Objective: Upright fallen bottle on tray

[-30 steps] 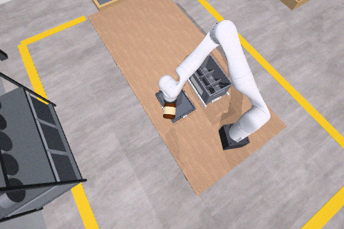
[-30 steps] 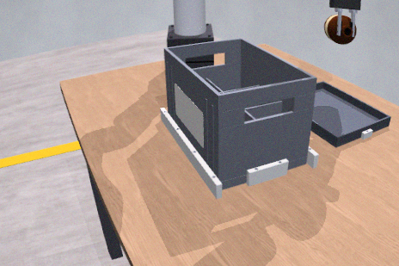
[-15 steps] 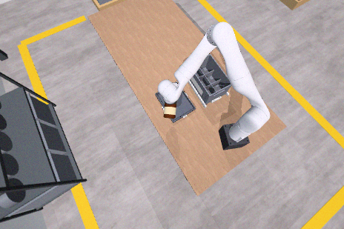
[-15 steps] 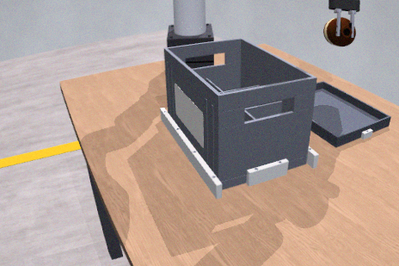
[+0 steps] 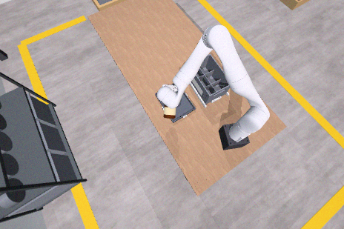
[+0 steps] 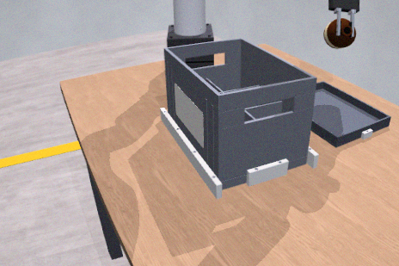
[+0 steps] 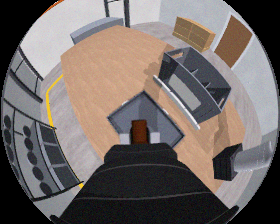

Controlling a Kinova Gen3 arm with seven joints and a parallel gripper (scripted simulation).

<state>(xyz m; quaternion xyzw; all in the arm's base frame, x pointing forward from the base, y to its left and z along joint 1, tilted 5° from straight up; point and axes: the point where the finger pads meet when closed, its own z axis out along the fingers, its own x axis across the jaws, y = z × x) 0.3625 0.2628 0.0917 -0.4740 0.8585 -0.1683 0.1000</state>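
My hand is 4 cm past the brown bottle, 3 cm to the right of it and 2 cm above it. Also, from my hand: dark grey tray: 19 cm below, 5 cm to the right, 2 cm ahead; dark grey crate: 32 cm to the right, 12 cm below, 4 cm ahead.
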